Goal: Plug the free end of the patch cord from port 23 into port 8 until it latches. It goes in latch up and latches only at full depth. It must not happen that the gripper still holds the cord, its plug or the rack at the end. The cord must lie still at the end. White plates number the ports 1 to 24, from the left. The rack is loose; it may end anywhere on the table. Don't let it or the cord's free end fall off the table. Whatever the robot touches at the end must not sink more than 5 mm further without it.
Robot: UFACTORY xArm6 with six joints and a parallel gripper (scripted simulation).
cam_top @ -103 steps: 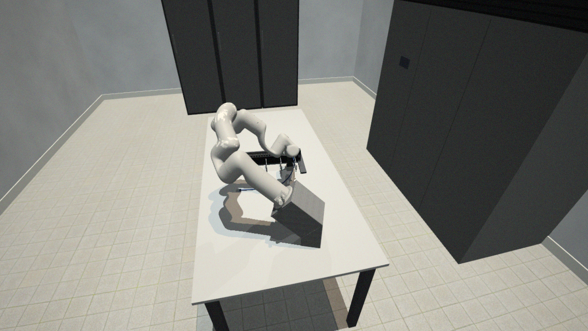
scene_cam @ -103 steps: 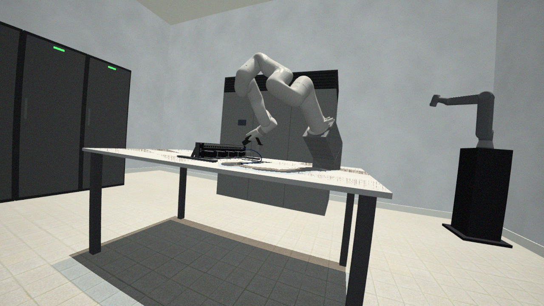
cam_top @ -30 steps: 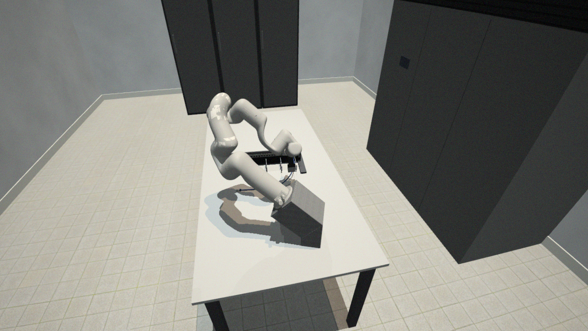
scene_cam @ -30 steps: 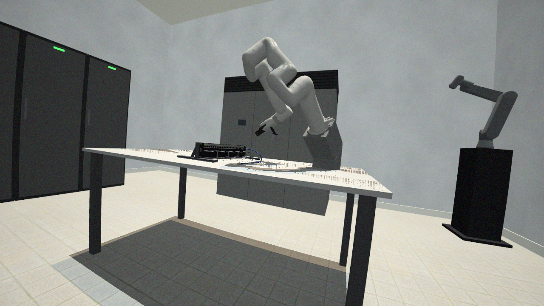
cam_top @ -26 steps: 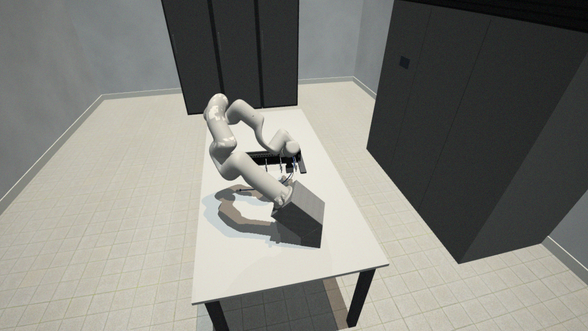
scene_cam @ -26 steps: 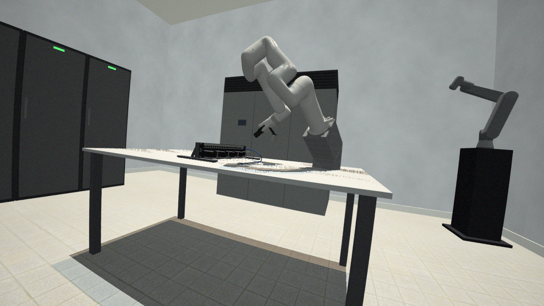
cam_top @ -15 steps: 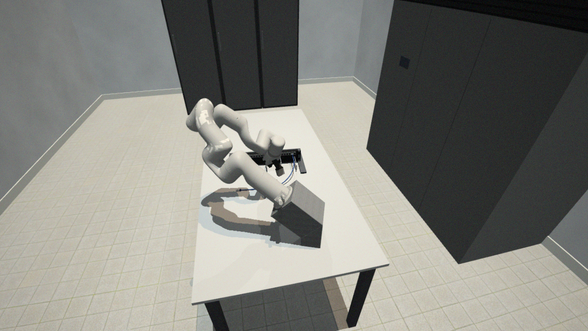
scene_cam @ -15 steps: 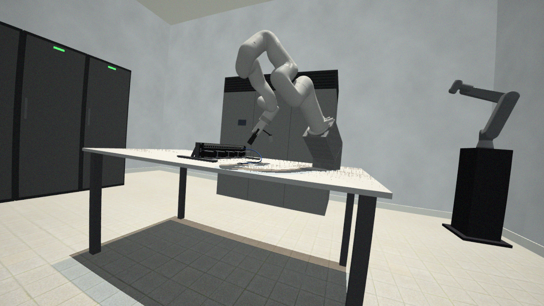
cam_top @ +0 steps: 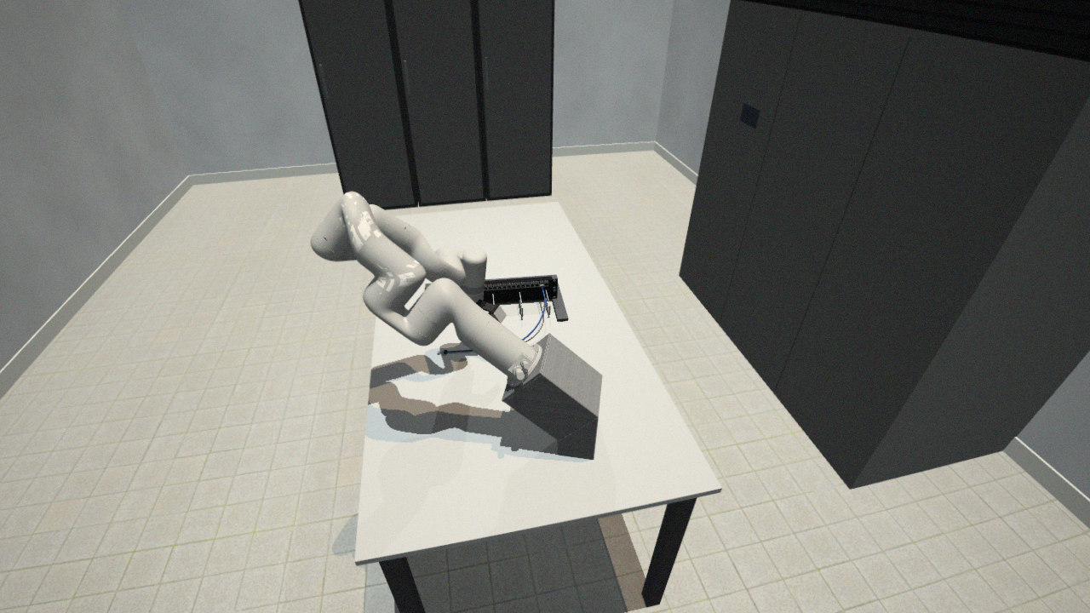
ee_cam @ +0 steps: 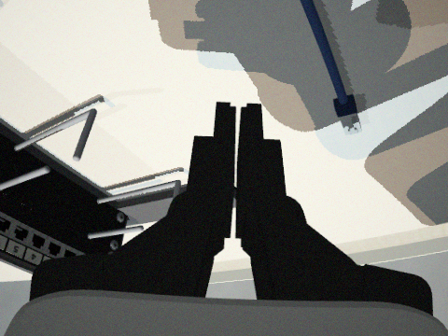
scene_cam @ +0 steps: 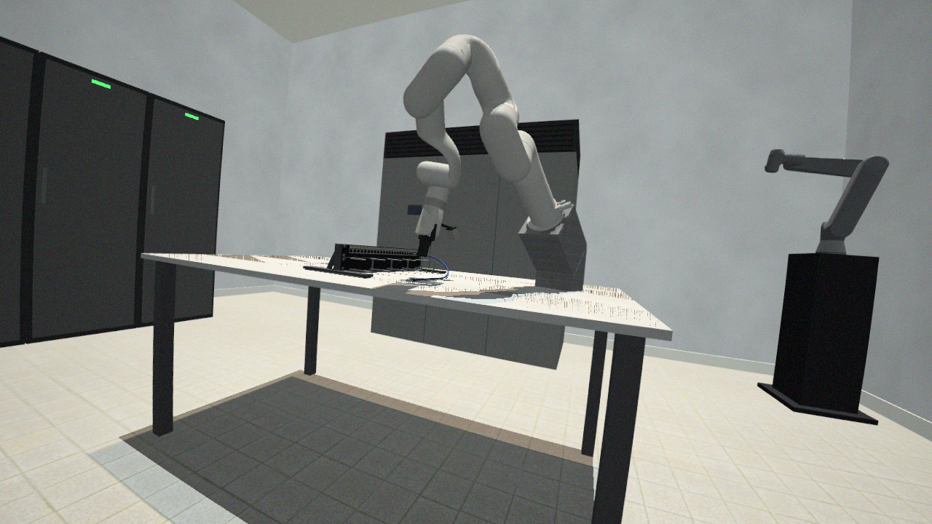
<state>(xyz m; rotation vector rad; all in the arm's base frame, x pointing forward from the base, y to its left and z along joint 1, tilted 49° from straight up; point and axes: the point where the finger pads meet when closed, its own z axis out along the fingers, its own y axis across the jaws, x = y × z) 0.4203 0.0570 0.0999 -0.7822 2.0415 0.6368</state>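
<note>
My hand is 110 mm to the right of the patch cord plug, 90 mm above it and 20 mm past it.
</note>
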